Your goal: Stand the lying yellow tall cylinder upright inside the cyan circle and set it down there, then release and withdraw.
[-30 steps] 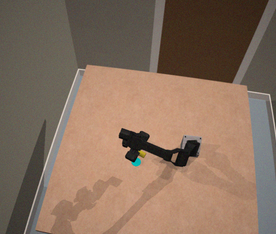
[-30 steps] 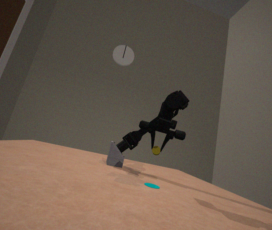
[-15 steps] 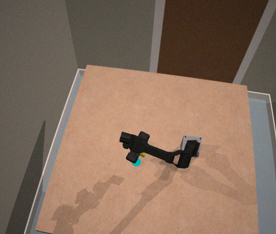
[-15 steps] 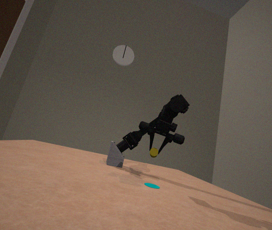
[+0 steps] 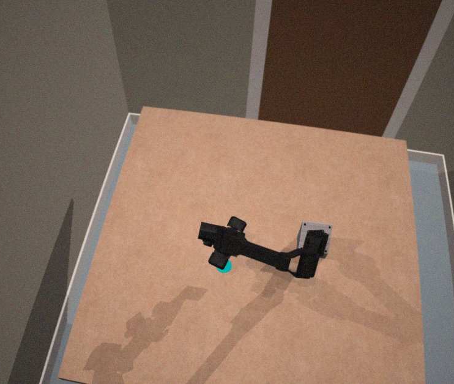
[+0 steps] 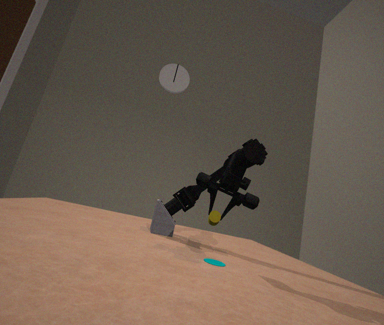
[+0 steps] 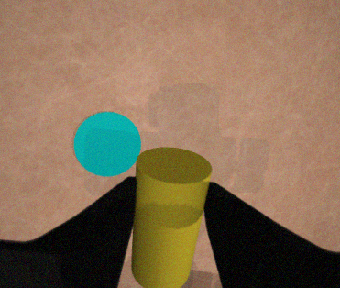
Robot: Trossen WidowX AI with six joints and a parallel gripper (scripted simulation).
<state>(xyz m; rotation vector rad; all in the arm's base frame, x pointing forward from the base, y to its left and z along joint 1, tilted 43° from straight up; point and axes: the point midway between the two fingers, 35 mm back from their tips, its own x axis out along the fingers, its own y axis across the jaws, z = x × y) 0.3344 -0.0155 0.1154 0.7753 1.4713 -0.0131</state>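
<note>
Right now my gripper tip is 120 mm above the cyan circle and 20 mm to the right of it. From my gripper tip the other things lie so: yellow tall cylinder (20 mm behind, 10 mm to the left).
</note>
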